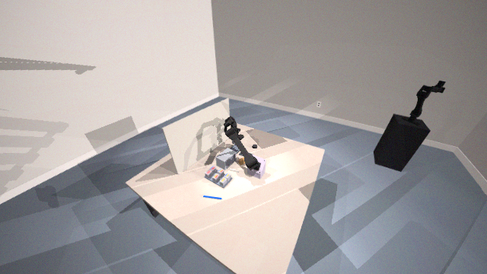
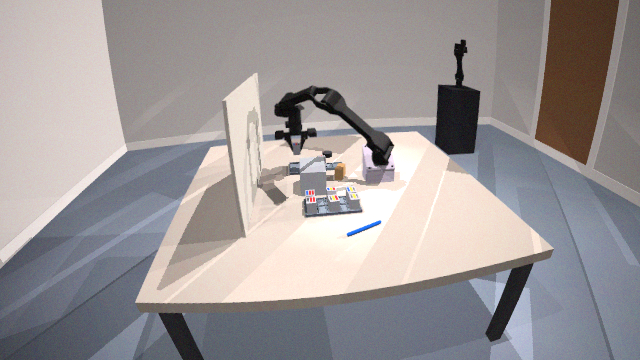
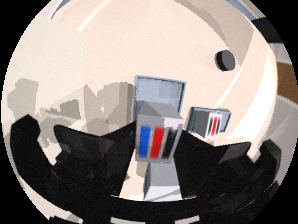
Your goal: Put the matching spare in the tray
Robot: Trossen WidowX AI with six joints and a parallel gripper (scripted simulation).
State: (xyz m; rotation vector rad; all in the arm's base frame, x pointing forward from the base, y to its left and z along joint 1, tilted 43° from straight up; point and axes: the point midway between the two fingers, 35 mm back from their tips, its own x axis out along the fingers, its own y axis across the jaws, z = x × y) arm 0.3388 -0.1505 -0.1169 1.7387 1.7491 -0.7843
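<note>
My gripper tip is now 1 cm past the flat grey tray and 8 cm above it. From my gripper tip the other things lie so: black disc (16 cm behind, 13 cm to the right, 7 cm below); then grey mounted unit (5 cm behind, 22 cm to the left, 3 cm below); then spare (2 cm above).
</note>
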